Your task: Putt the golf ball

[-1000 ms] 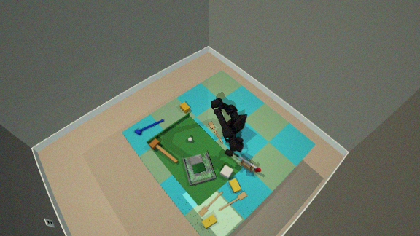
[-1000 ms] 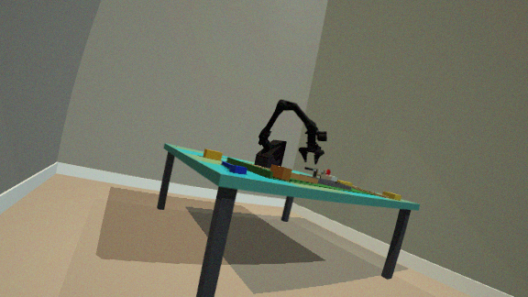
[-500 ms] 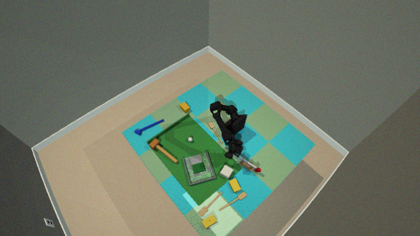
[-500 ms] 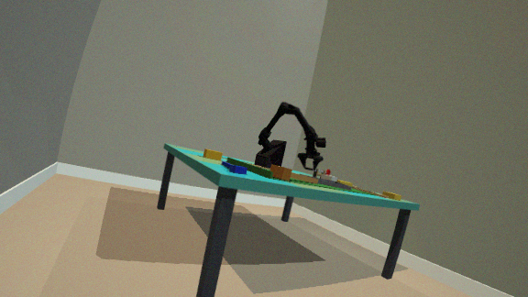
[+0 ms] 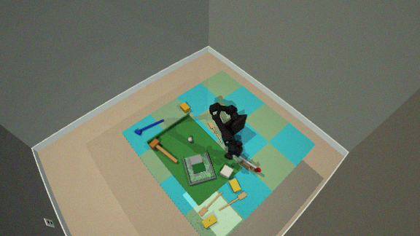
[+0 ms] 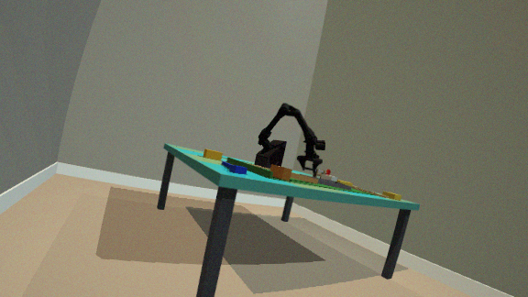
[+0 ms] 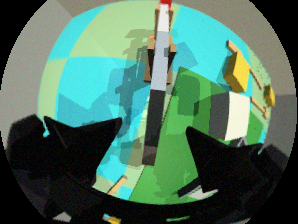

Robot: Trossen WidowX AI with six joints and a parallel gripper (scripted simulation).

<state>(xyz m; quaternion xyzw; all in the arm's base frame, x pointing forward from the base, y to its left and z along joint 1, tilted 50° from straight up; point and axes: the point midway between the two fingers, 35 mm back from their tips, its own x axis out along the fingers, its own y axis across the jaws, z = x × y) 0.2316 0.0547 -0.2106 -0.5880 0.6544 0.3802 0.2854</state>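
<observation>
Right now my gripper tip is 11 cm to the right of the red putter, 2 cm below it and 2 cm past it. Round my gripper tip: white block: 15 cm ahead, 5 cm to the left, 1 cm below; white golf ball: 39 cm to the right, 15 cm ahead, 2 cm below; yellow block: 69 cm to the right, 6 cm behind, 2 cm below.
</observation>
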